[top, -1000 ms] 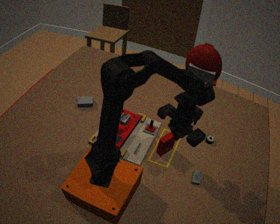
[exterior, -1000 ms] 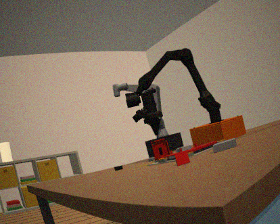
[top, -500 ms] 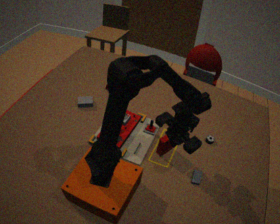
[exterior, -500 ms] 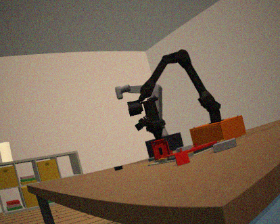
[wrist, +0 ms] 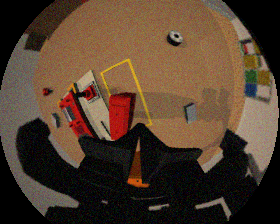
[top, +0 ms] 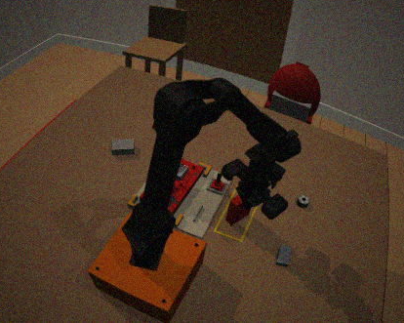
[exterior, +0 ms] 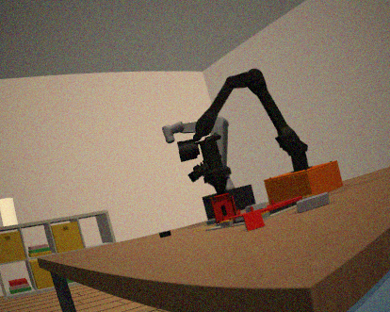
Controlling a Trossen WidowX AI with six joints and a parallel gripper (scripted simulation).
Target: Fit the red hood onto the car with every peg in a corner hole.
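The red hood lies 3 cm below my gripper tip, 2 cm to the left of it and 2 cm ahead of it. Also, from my gripper tip: grey engine block: 22 cm to the left, 12 cm ahead, 5 cm below; then small black-and-white ring: 18 cm to the right, 13 cm ahead, 7 cm below.
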